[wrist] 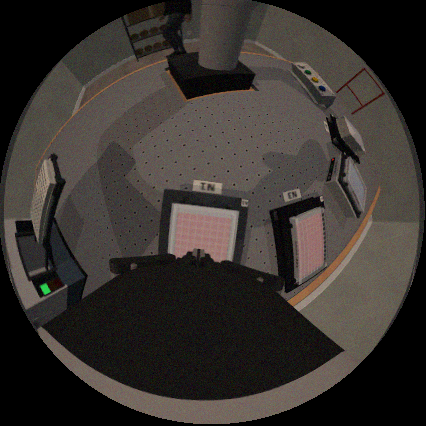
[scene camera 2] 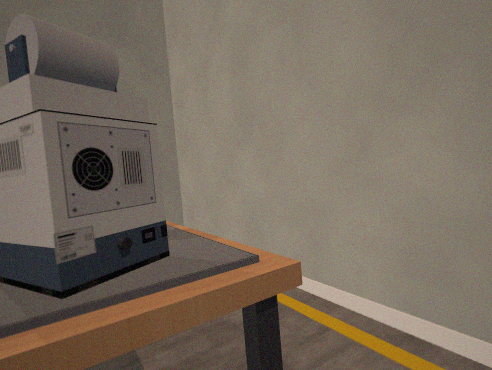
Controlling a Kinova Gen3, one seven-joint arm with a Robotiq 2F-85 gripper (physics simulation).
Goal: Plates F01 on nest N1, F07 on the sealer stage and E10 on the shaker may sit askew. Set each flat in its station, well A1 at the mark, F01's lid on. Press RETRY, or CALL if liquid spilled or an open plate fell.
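Note:
My gripper (wrist: 197,255) is shut and empty, in front of the near part of the plate at the label that reads N1 upside down. This pink-welled plate (wrist: 204,231) sits in a dark nest (wrist: 164,220); I cannot tell whether its lid is on or whether it is flat. At the left, a pale plate with a grid of wells (wrist: 42,200) sits on a dark stage beside the sealer (wrist: 47,305). The sealer's back (scene camera 2: 105,200) shows in the scene view. At the right, a bluish plate (wrist: 355,185) lies on a small device with a red light, apparently the shaker. Plate markings are unreadable.
A second pink plate (wrist: 310,245) sits in a dark nest (wrist: 281,250) at the right. Behind the shaker is a dark holder with a pale block (wrist: 351,134). The button box (wrist: 311,86) has green, yellow and blue buttons. The arm's black base (wrist: 210,80) stands at the back.

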